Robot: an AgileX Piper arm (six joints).
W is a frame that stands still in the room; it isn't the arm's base.
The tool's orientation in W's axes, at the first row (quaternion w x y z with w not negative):
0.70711, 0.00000, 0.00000, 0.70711
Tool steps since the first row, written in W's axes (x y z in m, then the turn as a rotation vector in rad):
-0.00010, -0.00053, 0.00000, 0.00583, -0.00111, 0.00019
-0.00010, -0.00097, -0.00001, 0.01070, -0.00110, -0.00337
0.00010, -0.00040, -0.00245, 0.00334, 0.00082, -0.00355
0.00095, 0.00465, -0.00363, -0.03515, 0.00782, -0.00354
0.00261, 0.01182, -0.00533, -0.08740, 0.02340, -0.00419
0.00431, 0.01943, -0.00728, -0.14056, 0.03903, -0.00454
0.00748, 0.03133, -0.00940, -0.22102, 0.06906, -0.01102
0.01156, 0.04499, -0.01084, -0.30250, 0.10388, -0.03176
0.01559, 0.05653, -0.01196, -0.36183, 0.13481, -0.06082
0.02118, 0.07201, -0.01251, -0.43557, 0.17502, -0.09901
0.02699, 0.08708, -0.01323, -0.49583, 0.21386, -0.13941
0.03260, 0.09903, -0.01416, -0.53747, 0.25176, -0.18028
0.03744, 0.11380, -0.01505, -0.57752, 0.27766, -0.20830
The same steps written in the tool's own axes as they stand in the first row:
-0.00053, 0.00010, 0.00000, -0.00111, -0.00583, 0.00019
-0.00097, 0.00010, -0.00001, -0.00110, -0.01070, -0.00337
-0.00040, -0.00010, -0.00245, 0.00082, -0.00334, -0.00355
0.00465, -0.00095, -0.00363, 0.00782, 0.03515, -0.00354
0.01182, -0.00261, -0.00533, 0.02340, 0.08740, -0.00419
0.01943, -0.00431, -0.00728, 0.03903, 0.14056, -0.00454
0.03133, -0.00748, -0.00940, 0.06906, 0.22102, -0.01102
0.04499, -0.01156, -0.01084, 0.10388, 0.30250, -0.03176
0.05653, -0.01559, -0.01196, 0.13481, 0.36183, -0.06082
0.07201, -0.02118, -0.01251, 0.17502, 0.43557, -0.09901
0.08708, -0.02699, -0.01323, 0.21386, 0.49583, -0.13941
0.09903, -0.03260, -0.01416, 0.25176, 0.53747, -0.18028
0.11380, -0.03744, -0.01505, 0.27766, 0.57752, -0.20830

